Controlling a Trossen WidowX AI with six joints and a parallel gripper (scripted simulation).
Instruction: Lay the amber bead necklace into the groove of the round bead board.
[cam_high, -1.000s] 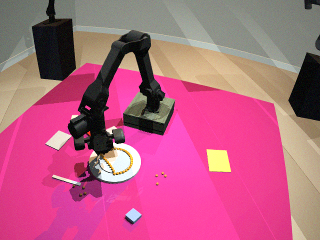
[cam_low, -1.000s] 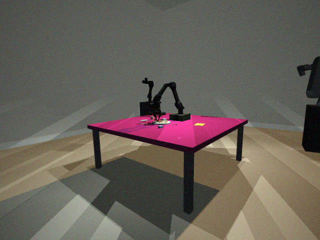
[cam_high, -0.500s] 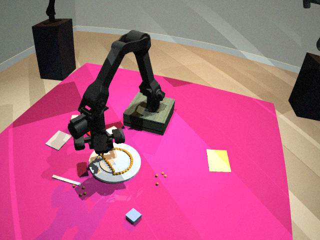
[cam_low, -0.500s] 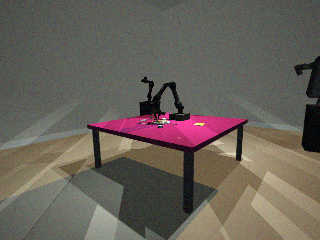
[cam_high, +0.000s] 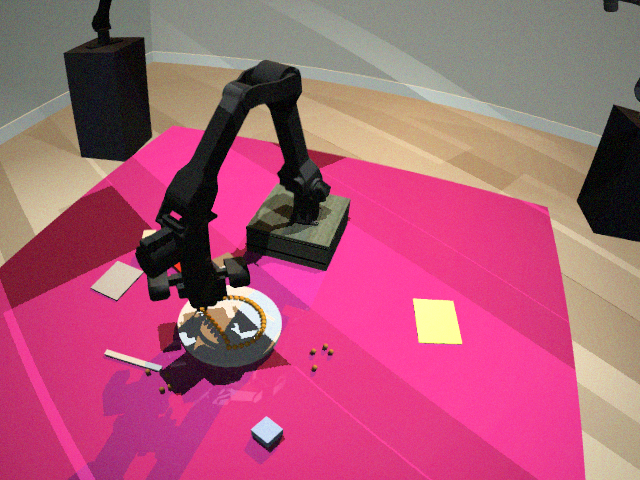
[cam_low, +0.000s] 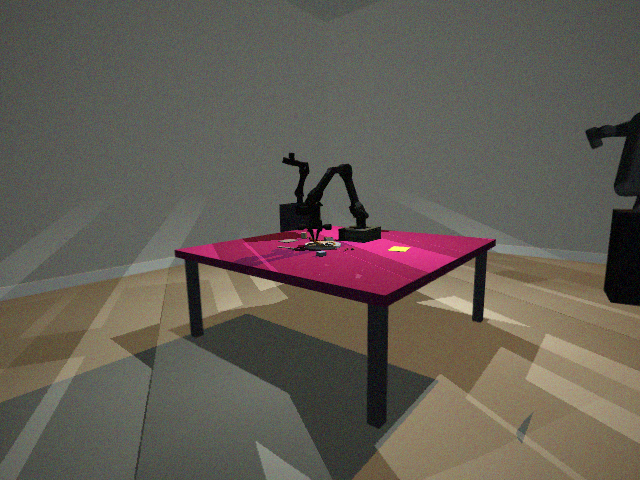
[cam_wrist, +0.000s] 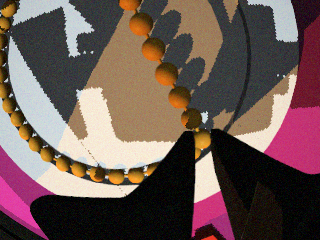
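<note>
My gripper tip is 6 cm to the right of the round bead board, 1 cm short of it and 1 cm above it. Also, from my gripper tip: white block 14 cm behind, 1 cm to the left; red-handled tool 12 cm behind, 9 cm to the right, 1 cm below; white strip 15 cm ahead, 9 cm to the right, 1 cm below.
</note>
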